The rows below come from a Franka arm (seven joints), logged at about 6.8 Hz.
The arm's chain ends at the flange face. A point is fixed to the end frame.
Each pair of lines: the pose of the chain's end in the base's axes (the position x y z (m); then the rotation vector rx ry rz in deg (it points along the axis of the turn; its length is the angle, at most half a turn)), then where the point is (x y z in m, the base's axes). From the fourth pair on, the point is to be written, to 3 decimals.
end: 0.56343, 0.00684, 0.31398, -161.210, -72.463, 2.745
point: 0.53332 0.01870 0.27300
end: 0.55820, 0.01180, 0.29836, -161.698, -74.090, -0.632
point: 0.52972 0.02320 0.25611
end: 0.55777, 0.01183, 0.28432, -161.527, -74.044, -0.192
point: 0.52904 0.02325 0.24224
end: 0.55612, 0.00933, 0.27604, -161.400, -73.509, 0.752
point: 0.527 0.021 0.234
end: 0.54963, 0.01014, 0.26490, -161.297, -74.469, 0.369
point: 0.521 0.021 0.223
